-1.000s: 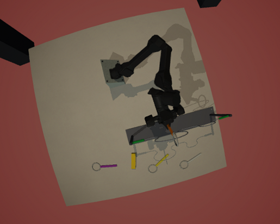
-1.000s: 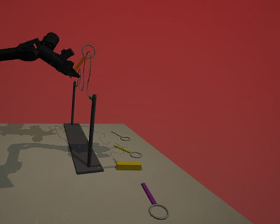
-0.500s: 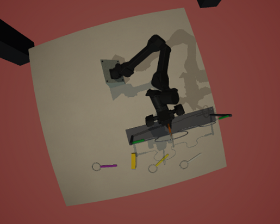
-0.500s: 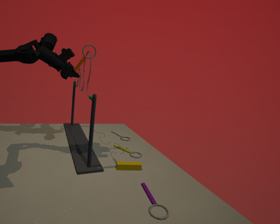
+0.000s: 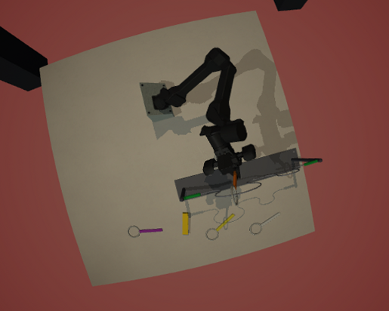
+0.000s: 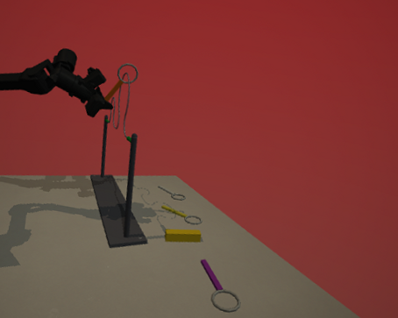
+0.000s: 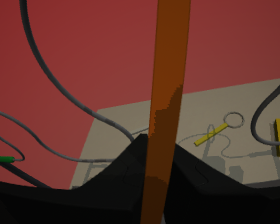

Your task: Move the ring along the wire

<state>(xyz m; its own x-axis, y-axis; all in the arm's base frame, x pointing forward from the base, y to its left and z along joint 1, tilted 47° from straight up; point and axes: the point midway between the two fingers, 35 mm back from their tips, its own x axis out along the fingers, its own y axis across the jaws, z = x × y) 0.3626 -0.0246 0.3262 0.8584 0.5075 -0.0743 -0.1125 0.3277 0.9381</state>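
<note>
My gripper tip is 10 mm short of the orange-handled ring, 30 mm to the left of it and 80 mm below it. From my gripper tip the other things lie so: yellow-handled ring: 280 mm ahead, 90 mm to the right, 370 mm below; then grey-handled ring: 320 mm ahead, 140 mm to the left, 370 mm below; then yellow block: 210 mm ahead, 250 mm to the right, 360 mm below.
</note>
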